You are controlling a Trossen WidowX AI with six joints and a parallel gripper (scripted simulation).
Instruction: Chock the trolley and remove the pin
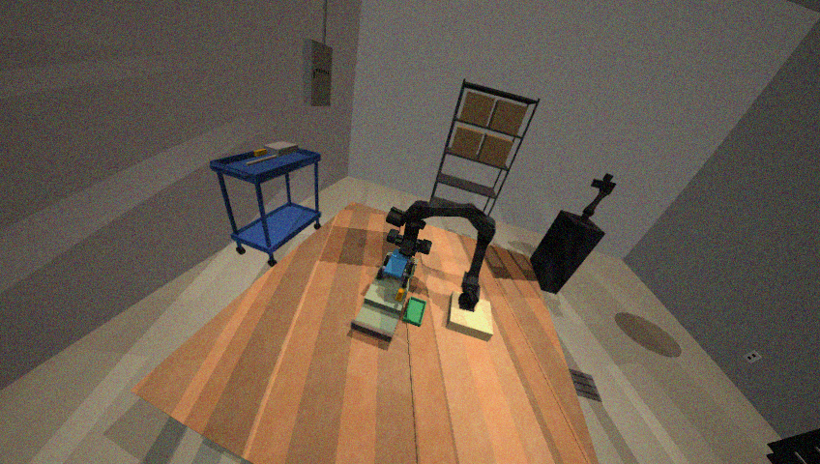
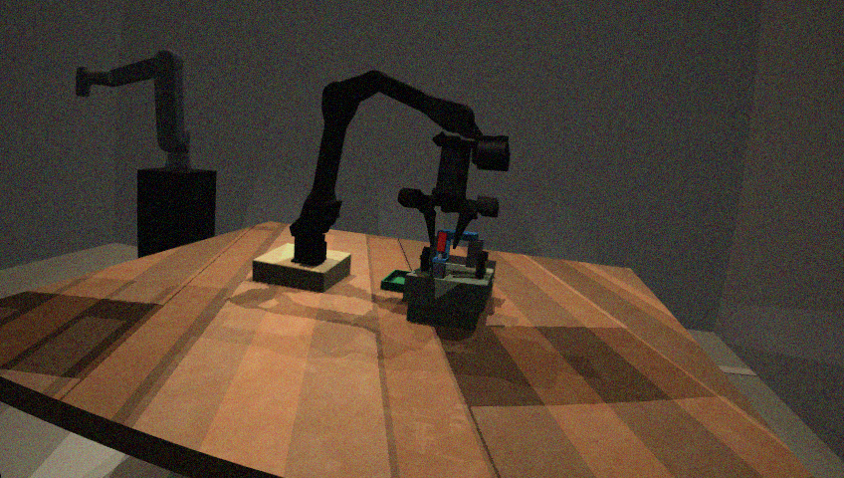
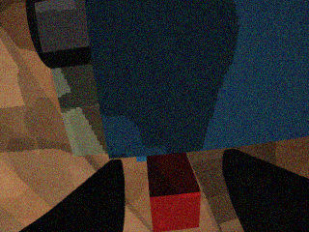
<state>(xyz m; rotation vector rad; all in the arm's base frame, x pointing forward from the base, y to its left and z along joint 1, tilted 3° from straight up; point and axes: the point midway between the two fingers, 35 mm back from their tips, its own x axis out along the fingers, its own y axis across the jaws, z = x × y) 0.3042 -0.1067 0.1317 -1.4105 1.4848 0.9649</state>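
The red-headed stop pin lies 10 mm below my gripper tip. The rest, counted from my gripper tip: ramp: 100 mm to the left, 90 mm below, 20 mm ahead; blue trolley: 90 mm to the left, 30 mm below, 20 mm ahead; yellow chock: 190 mm to the left, 60 mm below, 20 mm behind.
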